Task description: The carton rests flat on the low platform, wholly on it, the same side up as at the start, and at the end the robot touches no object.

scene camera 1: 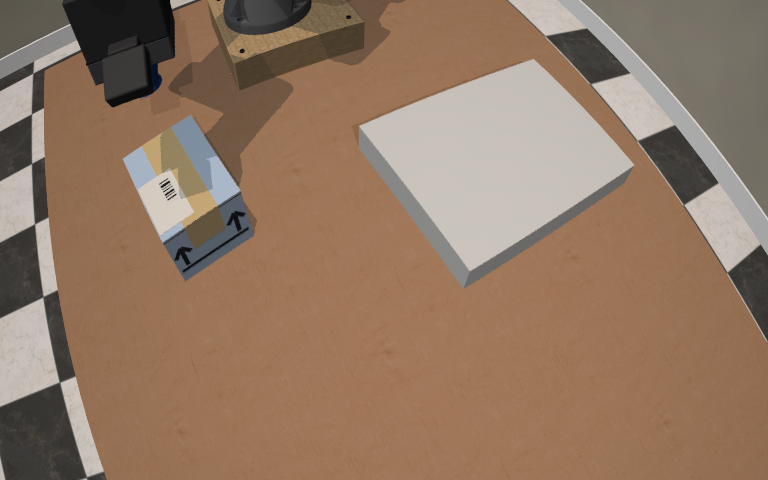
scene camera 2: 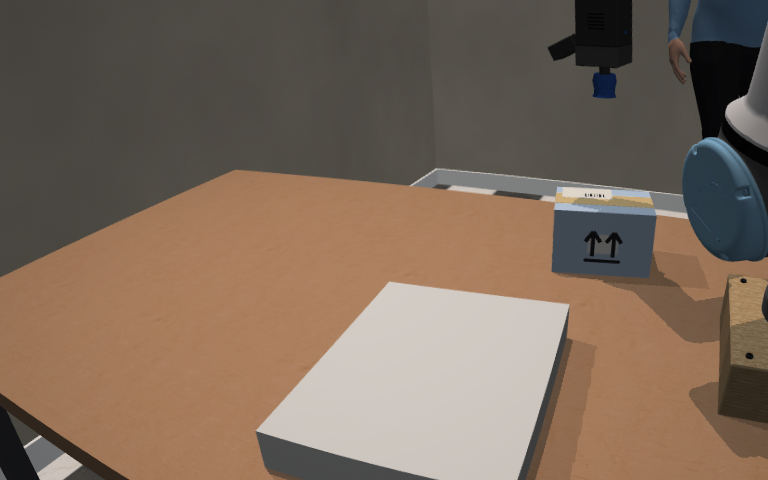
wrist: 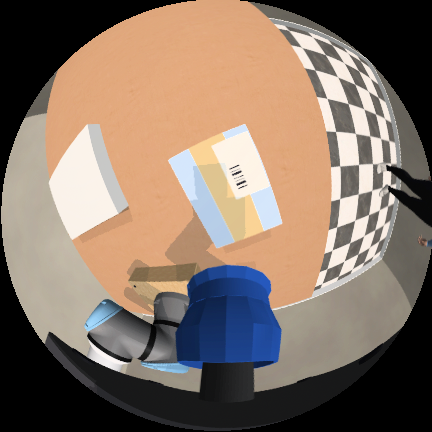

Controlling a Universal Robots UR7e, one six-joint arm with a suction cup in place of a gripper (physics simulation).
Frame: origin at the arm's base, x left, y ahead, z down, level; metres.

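Seen in the pictures: hand, its tool point: (scene camera 2: 604, 96) (wrist: 228, 294); arm's base, origin of its link: (scene camera 1: 267, 8) (wrist: 178, 305).
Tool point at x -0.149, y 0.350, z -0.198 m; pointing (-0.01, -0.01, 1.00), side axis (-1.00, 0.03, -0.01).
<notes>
Offsets run from my tool point to a thing's top centre.
The light blue carton {dz +0.162, dx -0.005, dy -0.005 m} (scene camera 1: 218, 169) (scene camera 2: 603, 240) (wrist: 205, 210) stands upright on the table, with tan tape and a white barcode label on its top and up arrows on a side. It is apart from the low platform {dz +0.216, dx +0.422, dy +0.021 m} (scene camera 1: 492, 164) (scene camera 2: 430, 373) (wrist: 85, 185), a flat pale grey slab whose top is bare. My gripper, a blue suction cup (scene camera 1: 155, 82) (scene camera 2: 604, 97) (wrist: 229, 272), is open and holds nothing. In the second scene view it hangs well above the carton, with a gap between them.
The wooden base block (scene camera 1: 294, 56) (scene camera 2: 741, 390) (wrist: 165, 285) of the arm stands at the table's edge, near both carton and platform. A blue-capped arm joint (scene camera 2: 722, 198) (wrist: 102, 315) is above it. A person (scene camera 2: 727, 33) stands beyond the table.
</notes>
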